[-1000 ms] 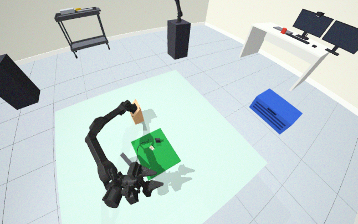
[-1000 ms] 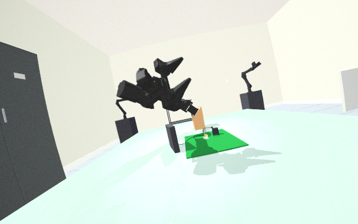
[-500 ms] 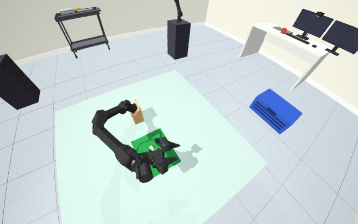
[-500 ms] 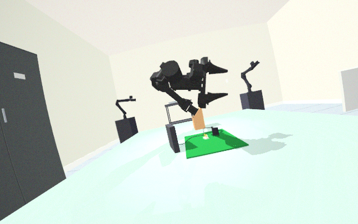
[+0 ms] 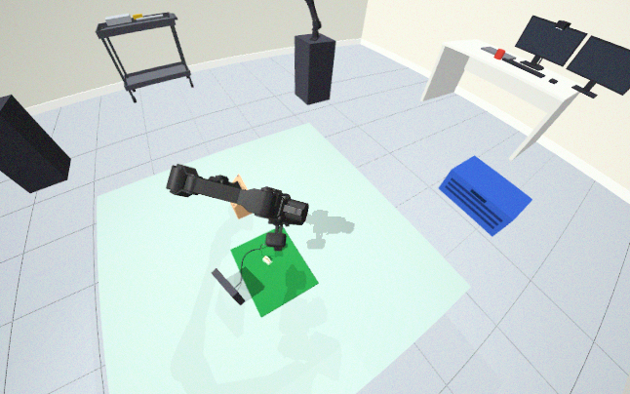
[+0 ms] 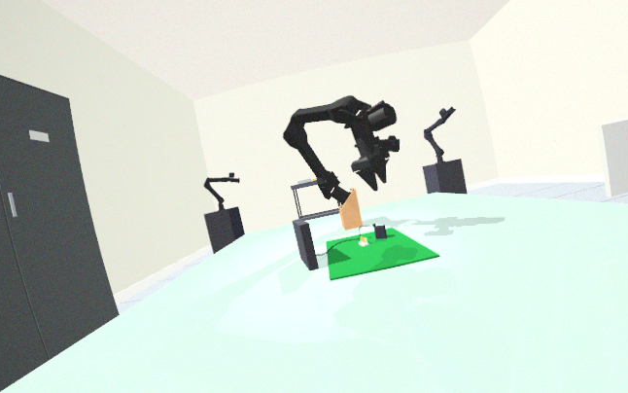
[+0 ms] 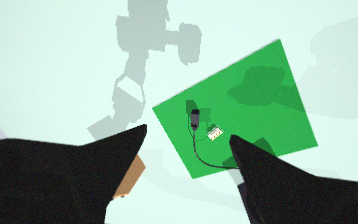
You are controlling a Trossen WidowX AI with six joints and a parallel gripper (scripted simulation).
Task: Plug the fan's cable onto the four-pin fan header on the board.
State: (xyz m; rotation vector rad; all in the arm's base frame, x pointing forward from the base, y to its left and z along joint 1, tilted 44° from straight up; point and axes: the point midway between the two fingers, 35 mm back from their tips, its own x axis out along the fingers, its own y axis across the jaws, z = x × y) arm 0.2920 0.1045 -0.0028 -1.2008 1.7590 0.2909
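Right now the dark plug is 1 cm behind my gripper tip, 3 cm to the right of it and 14 cm below it. From my gripper tip the other things lie so: green board 5 cm ahead, 8 cm to the right, 18 cm below; then black fan 6 cm ahead, 24 cm to the right, 10 cm below.
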